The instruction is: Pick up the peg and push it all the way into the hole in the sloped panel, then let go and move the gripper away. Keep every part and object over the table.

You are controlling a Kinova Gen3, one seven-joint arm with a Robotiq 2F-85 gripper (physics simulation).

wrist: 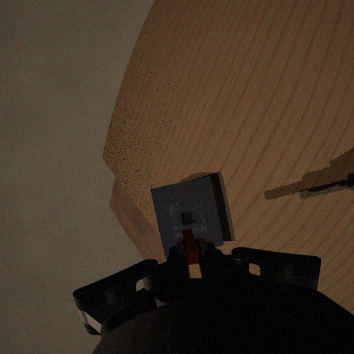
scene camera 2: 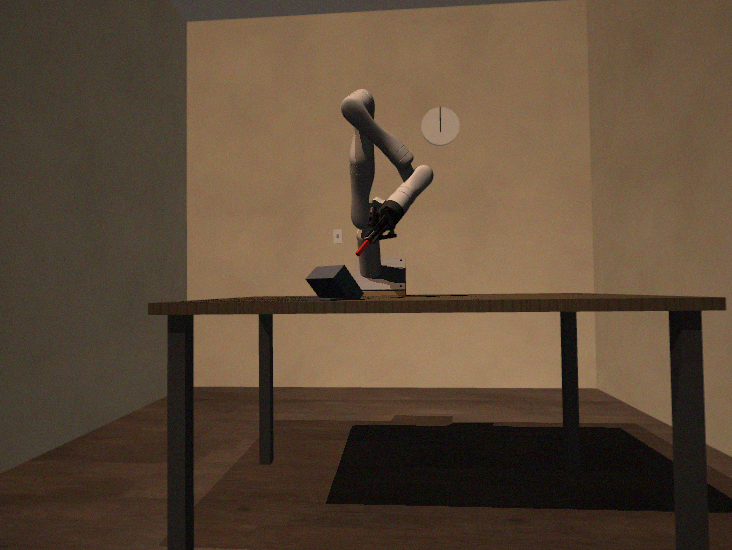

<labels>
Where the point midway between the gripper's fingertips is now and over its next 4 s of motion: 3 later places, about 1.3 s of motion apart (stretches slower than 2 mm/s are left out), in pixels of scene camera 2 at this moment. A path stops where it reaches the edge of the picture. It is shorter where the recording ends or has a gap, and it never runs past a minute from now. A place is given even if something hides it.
The gripper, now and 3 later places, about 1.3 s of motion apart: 367,241; 351,263; 354,259; 352,260
</labels>
